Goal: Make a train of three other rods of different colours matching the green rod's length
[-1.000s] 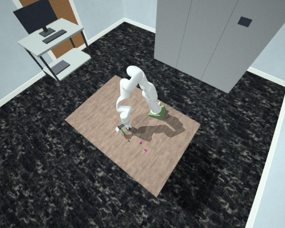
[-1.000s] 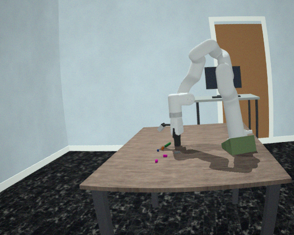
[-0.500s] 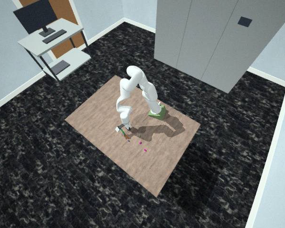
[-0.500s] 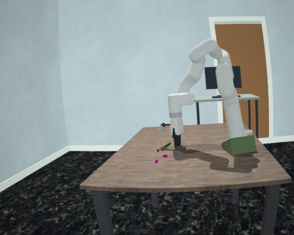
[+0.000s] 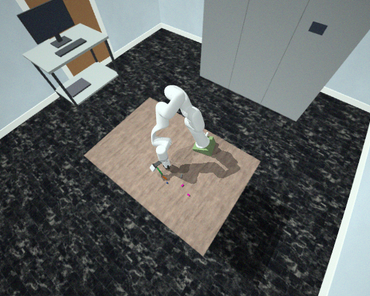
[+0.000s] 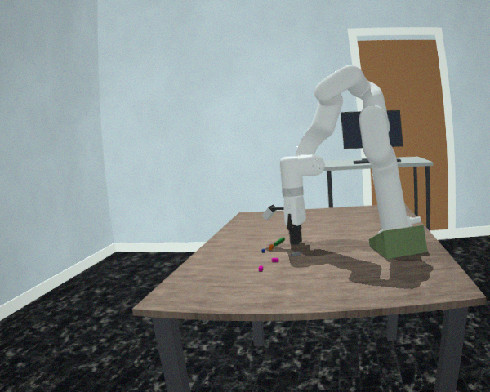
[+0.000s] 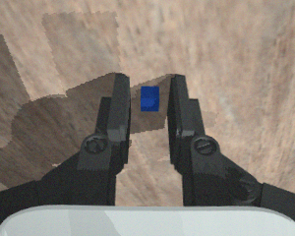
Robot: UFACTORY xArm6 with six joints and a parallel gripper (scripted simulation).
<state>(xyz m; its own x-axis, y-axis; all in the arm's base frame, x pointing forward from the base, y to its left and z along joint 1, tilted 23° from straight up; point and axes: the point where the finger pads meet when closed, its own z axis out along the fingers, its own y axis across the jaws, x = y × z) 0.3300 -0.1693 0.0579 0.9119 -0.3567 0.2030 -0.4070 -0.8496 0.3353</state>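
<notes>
Right now my hand is 10 mm short of the grey rod, 150 mm to the right of it and 20 mm above it. From my hand the other things lie so: green rod (60 mm ahead, 30 mm to the right, 20 mm below); orange rod (90 mm ahead, 40 mm to the left, 20 mm below).
</notes>
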